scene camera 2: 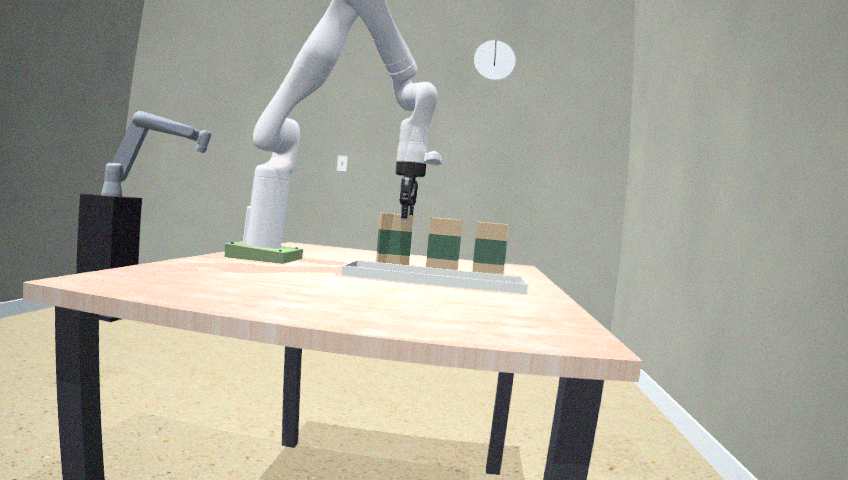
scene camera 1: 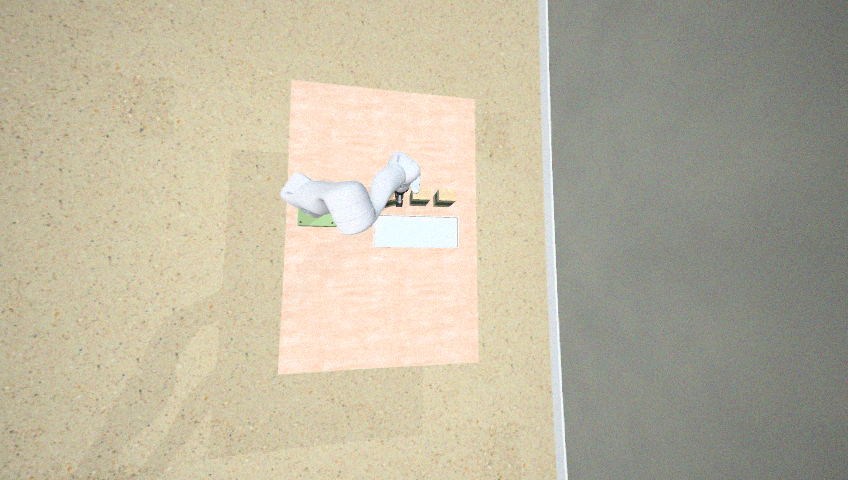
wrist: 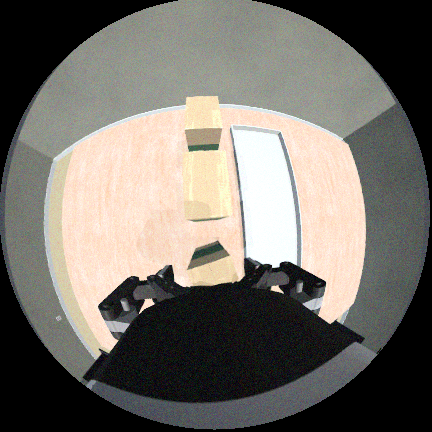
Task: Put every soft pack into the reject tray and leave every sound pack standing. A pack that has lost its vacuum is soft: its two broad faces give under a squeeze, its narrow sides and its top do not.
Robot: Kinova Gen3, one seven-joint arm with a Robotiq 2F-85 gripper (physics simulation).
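Frame: origin at the arm's base, x ahead, y left, z up, level; centimetres.
Where they show: gripper, fingertip midpoint: [scene camera 2: 406, 220] [wrist: 208, 269]; arm's base at its link origin: [scene camera 2: 263, 245].
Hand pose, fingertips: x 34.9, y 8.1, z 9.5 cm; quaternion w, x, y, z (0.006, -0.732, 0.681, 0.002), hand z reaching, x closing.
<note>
Things, the pixels of their centre, and the offset from my fingertips. Level surfaces: height alone.
- pale reject tray at the middle of its body: [scene camera 2: 436, 276] [wrist: 271, 199] [scene camera 1: 416, 231] dx +10.6, dy -14.8, dz -11.5 cm
- left pack at the middle of its body: [wrist: 215, 271] [scene camera 2: 394, 242] [scene camera 1: 391, 197] dx -2.4, dy -1.2, dz -5.6 cm
- middle pack at the middle of its body: [wrist: 205, 195] [scene camera 2: 444, 246] [scene camera 1: 419, 197] dx +10.0, dy +0.2, dz -5.6 cm
- right pack at the middle of its body: [wrist: 202, 136] [scene camera 2: 489, 251] [scene camera 1: 444, 198] dx +21.5, dy +0.8, dz -5.6 cm
- wooden table at its surface level: dz -12.6 cm
Three tan packs with green bands stand upright in a row behind the pale reject tray [scene camera 1: 416, 231] [scene camera 2: 434, 278] [wrist: 270, 200]. The left pack [scene camera 2: 393, 245] [wrist: 208, 254] looks turned at an angle to the other two in the wrist view. The middle pack [scene camera 1: 419, 197] [scene camera 2: 443, 249] [wrist: 206, 182] and the right pack [scene camera 1: 445, 198] [scene camera 2: 490, 252] [wrist: 202, 115] stand square. My gripper [scene camera 1: 399, 202] [scene camera 2: 407, 215] [wrist: 208, 269] is open, with nothing held, at the left pack's top. That pack's lower part is hidden in the wrist view. Softness does not show.
The wooden table [scene camera 1: 380, 309] [scene camera 2: 333, 309] [wrist: 125, 200] carries the packs and tray. My arm's green base plate [scene camera 1: 315, 220] [scene camera 2: 261, 253] is at the left. A second, grey arm [scene camera 2: 130, 142] stands on a black pedestal [scene camera 2: 110, 231] beyond the table.
</note>
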